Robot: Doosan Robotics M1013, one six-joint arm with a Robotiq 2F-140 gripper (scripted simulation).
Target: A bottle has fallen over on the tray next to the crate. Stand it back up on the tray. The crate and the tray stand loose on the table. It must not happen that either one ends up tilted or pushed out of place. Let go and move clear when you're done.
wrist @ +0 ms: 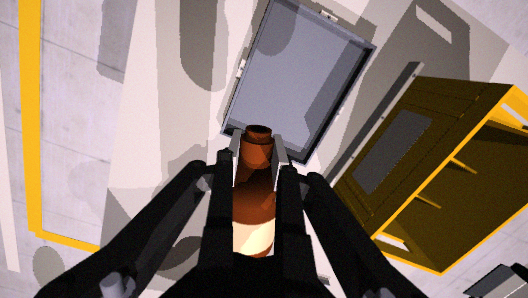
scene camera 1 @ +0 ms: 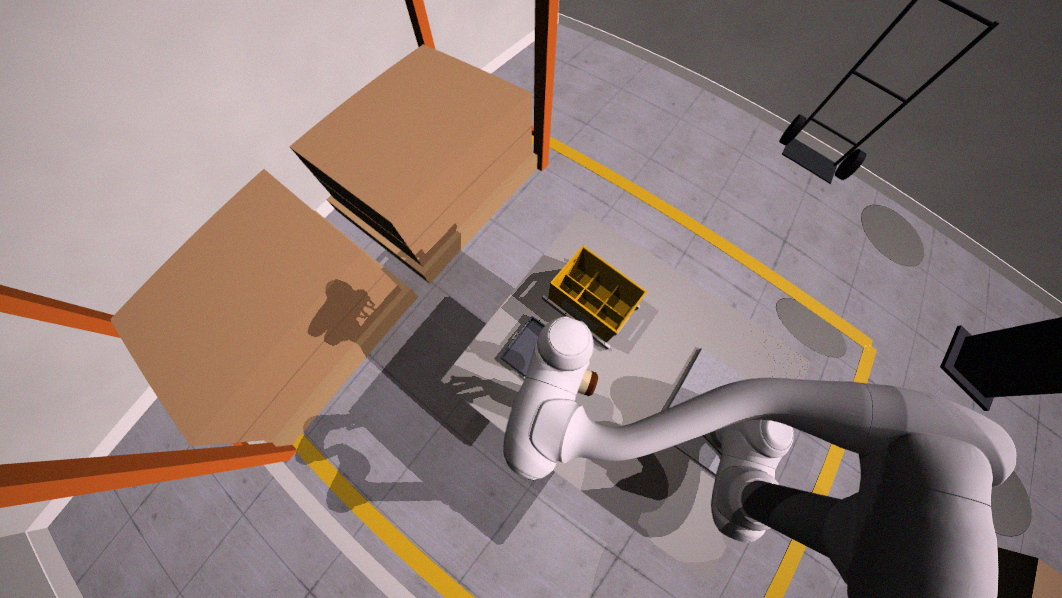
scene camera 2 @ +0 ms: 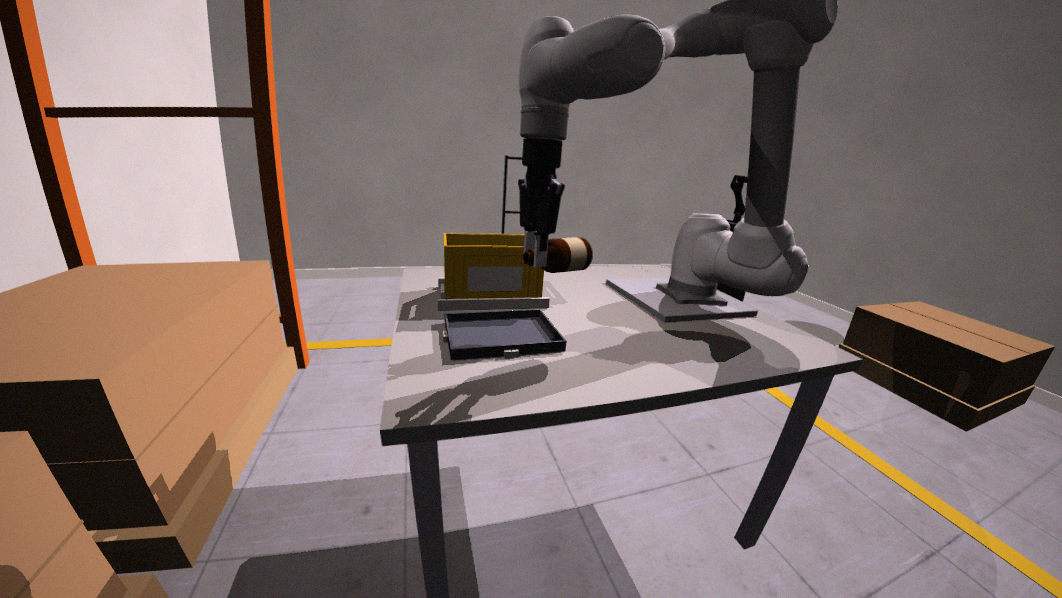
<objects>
tray: wrist; scene camera 1 519, 353; scene camera 2
same spot on tray: [scene camera 2: 474, 334] = [wrist: 311, 60]
</objects>
